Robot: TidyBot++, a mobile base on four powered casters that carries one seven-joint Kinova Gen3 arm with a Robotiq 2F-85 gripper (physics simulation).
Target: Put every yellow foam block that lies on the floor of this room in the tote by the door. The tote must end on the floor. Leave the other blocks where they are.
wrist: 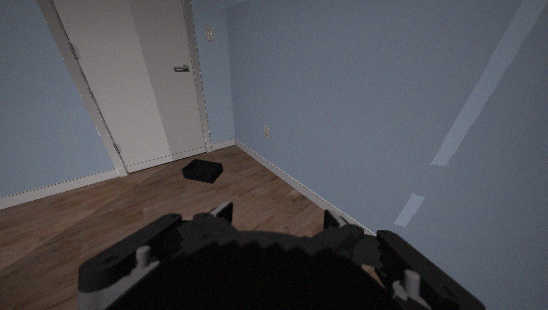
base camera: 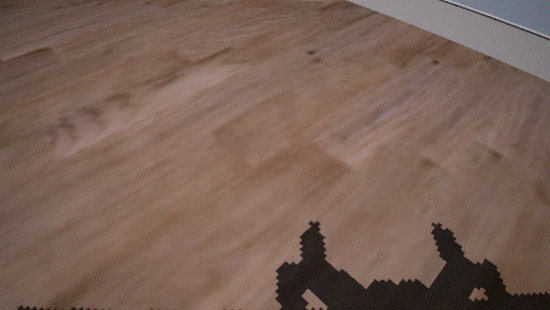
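A black, low, box-like tote (wrist: pixel 202 171) sits on the wood floor in front of the door, left of centre in the wrist view. Its inside is too dark to make out. My gripper (wrist: pixel 277 216) is open, with its fingertips wide apart and no object between them. It is well short of the tote, which appears beyond the left finger. No yellow foam block shows in either view. In the base camera view the gripper's shadow falls on the floor at the lower right.
A closed white door (wrist: pixel 115 75) stands behind the tote. A blue wall (wrist: pixel 350 100) runs along the right from the corner beside the door, with a white baseboard (wrist: pixel 285 175) (base camera: pixel 480 40) at its foot. Wood floor (base camera: pixel 175 175) (wrist: pixel 150 220) lies ahead.
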